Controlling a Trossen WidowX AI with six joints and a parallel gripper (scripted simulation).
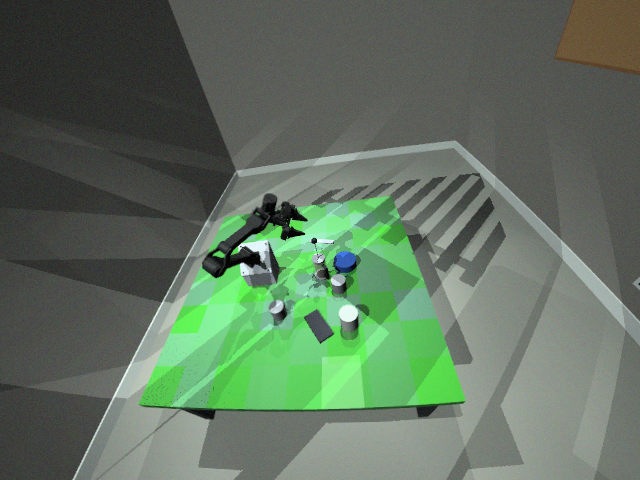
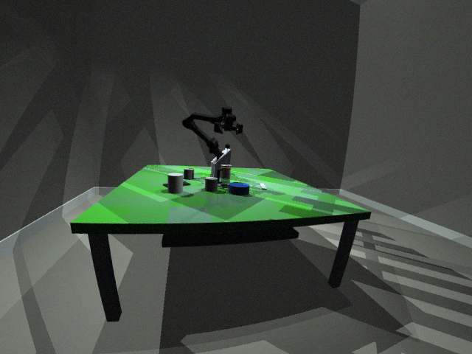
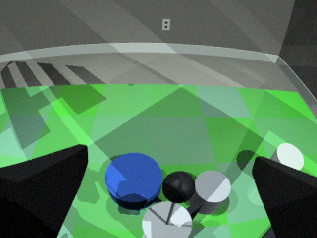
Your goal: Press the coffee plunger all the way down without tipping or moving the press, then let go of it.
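The coffee press lies 210 mm below my gripper tip, 30 mm to the right of it and 30 mm ahead of it. From my gripper tip the other things lie so: dark flat slab: 330 mm below, 310 mm to the right.
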